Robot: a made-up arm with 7 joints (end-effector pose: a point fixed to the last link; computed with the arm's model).
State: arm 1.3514 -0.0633 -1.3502 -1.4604 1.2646 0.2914 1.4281
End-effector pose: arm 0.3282 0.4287 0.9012 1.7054 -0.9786 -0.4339
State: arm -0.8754 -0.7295 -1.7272 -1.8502 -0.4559 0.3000 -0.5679
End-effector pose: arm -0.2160 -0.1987 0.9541 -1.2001 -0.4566 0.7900
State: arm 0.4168 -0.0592 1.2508 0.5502 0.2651 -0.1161 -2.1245
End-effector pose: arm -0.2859 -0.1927 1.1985 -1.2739 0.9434 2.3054
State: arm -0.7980 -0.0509 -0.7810 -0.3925 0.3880 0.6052 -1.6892
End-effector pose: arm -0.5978 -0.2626 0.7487 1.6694 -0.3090 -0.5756
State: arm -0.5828 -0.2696 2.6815 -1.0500 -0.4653 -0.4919 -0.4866
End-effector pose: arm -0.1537 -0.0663 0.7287 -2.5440 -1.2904 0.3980
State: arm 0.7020 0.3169 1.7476 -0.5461 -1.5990 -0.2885 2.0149
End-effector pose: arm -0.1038 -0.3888 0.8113 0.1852 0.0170 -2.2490
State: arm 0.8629 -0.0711 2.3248 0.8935 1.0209 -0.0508 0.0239
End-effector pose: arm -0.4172 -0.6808 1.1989 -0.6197 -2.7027 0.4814
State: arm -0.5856 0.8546 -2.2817 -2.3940 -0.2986 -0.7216 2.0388
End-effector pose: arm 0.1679 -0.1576 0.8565 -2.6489 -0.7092 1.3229
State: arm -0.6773 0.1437 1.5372 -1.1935 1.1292 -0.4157 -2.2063
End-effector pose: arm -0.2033 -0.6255 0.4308 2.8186 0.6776 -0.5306
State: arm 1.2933 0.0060 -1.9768 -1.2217 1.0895 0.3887 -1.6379
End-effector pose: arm -0.0211 0.4122 0.6637 -1.7636 -0.2018 -1.0311
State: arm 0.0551 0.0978 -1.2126 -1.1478 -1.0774 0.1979 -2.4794
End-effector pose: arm -0.0843 -0.0978 0.8555 1.7571 1.0596 -0.3635
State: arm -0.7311 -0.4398 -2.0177 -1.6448 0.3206 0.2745 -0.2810
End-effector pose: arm -0.5448 -0.1879 0.9230 -1.4966 -1.0933 -0.2537
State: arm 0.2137 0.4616 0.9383 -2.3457 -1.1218 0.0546 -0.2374
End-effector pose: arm -0.0336 -0.1351 0.8997 1.4231 -0.5810 1.1729
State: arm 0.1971 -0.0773 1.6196 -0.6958 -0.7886 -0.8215 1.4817
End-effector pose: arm -0.1199 -0.2303 0.6436 0.3215 0.5444 -1.4875
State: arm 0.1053 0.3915 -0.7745 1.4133 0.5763 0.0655 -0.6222
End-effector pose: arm 0.1996 0.2234 0.6103 0.0045 1.3139 2.2246
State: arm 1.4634 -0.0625 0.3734 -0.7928 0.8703 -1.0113 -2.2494
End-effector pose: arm -0.1735 0.0382 1.3003 0.2028 -0.8905 -1.4305
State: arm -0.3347 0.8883 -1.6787 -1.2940 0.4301 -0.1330 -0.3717
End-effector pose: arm -0.2258 0.0787 1.1607 -1.5145 -0.0063 -0.9205
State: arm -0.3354 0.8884 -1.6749 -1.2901 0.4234 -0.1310 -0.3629
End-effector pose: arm -0.2277 0.0762 1.1604 -1.5136 -0.0046 -0.9220
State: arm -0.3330 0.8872 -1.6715 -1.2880 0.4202 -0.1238 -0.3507
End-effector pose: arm -0.2287 0.0764 1.1606 -1.5197 0.0038 -0.9272
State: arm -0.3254 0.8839 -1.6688 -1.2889 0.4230 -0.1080 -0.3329
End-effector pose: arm -0.2285 0.0811 1.1616 -1.5377 0.0236 -0.9386
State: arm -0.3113 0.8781 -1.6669 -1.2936 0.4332 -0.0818 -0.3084
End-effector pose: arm -0.2262 0.0914 1.1635 -1.5699 0.0578 -0.9571
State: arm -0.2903 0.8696 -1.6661 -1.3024 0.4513 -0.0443 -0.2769
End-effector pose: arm -0.2212 0.1079 1.1660 -1.6169 0.1080 -0.9830
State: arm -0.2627 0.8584 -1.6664 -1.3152 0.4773 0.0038 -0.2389
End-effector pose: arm -0.2130 0.1302 1.1687 -1.6777 0.1739 -1.0150
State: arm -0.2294 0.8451 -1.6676 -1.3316 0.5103 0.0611 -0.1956
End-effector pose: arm -0.2009 0.1577 1.1707 -1.7494 0.2545 -1.0520
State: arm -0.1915 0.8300 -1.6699 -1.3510 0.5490 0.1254 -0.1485
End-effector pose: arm -0.1845 0.1890 1.1712 -1.8288 0.3472 -1.0917
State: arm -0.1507 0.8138 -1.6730 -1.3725 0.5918 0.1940 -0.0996
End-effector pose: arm -0.1640 0.2224 1.1693 -1.9115 0.4483 -1.1326
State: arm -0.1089 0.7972 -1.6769 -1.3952 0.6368 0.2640 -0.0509
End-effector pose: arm -0.1404 0.2561 1.1645 -1.9935 0.5535 -1.1727
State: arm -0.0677 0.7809 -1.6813 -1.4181 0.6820 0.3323 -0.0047
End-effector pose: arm -0.1147 0.2880 1.1569 -2.0707 0.6580 -1.2108
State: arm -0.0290 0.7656 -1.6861 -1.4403 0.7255 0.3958 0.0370
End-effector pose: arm -0.0887 0.3168 1.1468 -2.1403 0.7562 -1.2456
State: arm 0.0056 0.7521 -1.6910 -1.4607 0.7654 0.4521 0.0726
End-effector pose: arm -0.0641 0.3414 1.1353 -2.1999 0.8437 -1.2766
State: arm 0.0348 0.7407 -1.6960 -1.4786 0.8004 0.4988 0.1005
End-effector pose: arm -0.0425 0.3613 1.1235 -2.2488 0.9157 -1.3030
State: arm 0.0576 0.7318 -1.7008 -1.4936 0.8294 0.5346 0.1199
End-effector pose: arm -0.0250 0.3764 1.1127 -2.2866 0.9695 -1.3243
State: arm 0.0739 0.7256 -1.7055 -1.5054 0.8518 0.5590 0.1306
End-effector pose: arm -0.0121 0.3871 1.1036 -2.3139 1.0043 -1.3402
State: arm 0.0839 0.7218 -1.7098 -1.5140 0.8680 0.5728 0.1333
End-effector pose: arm -0.0038 0.3941 1.0970 -2.3319 1.0209 -1.3511
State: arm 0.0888 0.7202 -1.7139 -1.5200 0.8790 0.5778 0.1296
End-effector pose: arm 0.0009 0.3981 1.0924 -2.3427 1.0231 -1.3577
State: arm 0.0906 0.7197 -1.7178 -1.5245 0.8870 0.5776 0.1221
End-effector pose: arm 0.0033 0.4005 1.0892 -2.3491 1.0163 -1.3615
